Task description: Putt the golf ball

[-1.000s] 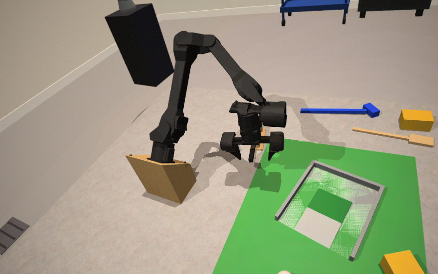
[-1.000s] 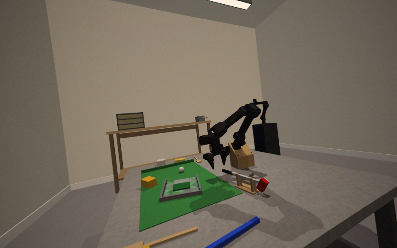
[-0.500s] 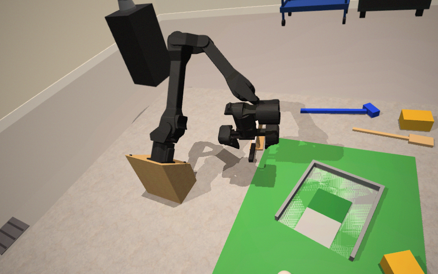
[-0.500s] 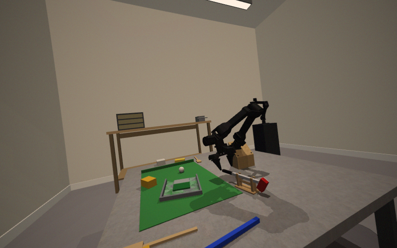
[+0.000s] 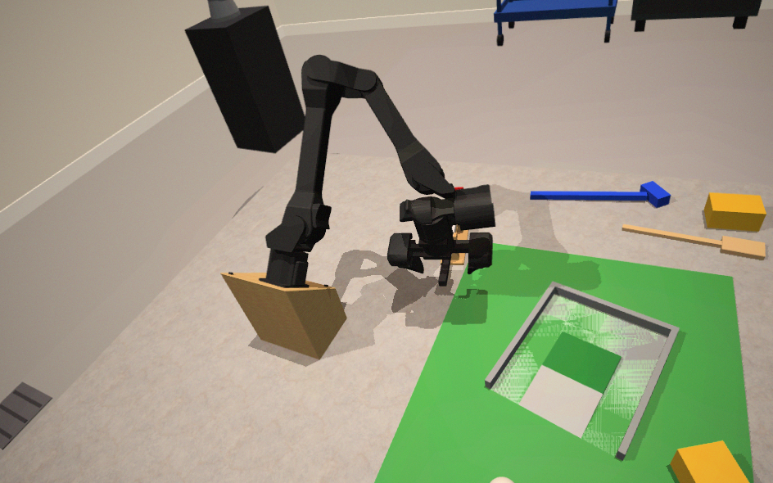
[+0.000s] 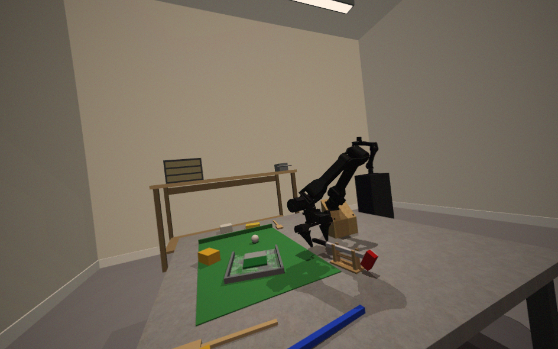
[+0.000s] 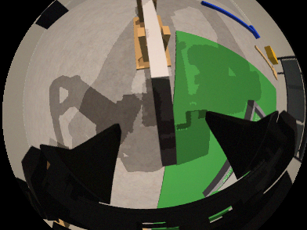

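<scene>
Right now my gripper tip is 11 cm to the right of the red putter, 4 cm past it and 1 cm below it. From my gripper tip the other things lie so: green mat 28 cm ahead, 19 cm to the right, 5 cm below; then grey frame 27 cm ahead, 6 cm to the right, 4 cm below; then small wooden rack 12 cm to the left, 4 cm behind, 2 cm below.
</scene>
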